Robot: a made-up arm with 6 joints.
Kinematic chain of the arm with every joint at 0, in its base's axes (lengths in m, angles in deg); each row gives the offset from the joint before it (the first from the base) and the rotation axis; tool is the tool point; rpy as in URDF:
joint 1: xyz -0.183 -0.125 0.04 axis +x
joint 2: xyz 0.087 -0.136 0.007 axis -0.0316 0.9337 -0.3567
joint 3: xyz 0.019 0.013 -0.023 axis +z
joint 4: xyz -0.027 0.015 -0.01 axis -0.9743 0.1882 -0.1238
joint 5: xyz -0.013 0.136 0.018 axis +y
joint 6: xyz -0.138 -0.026 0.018 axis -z
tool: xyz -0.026 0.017 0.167 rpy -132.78 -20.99 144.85
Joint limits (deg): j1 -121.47..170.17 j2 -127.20..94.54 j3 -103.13..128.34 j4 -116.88..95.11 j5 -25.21..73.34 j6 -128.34..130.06
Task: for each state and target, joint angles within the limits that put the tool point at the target. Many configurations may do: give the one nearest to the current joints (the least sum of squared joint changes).
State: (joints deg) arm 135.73 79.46 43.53 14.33 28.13 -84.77
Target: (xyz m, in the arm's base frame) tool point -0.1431 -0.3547 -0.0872
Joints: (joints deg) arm 110.07 53.42 50.36 32.62 5.86 -77.55
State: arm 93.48 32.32 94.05 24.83 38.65 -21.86
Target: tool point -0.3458 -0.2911 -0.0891
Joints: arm 79.77 17.47 92.80 49.06 27.97 -17.20
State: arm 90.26 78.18 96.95 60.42 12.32 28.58
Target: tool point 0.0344 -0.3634 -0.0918
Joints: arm 95.57 94.54 85.86 29.10 26.95 26.75
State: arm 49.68 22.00 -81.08 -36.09 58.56 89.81
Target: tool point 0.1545 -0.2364 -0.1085
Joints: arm 66.95 45.61 -72.30 -4.01 56.32 87.50
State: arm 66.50 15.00 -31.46 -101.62 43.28 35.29
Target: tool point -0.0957 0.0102 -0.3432
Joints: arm 106.33 0.93 12.05 -116.88 43.14 26.70
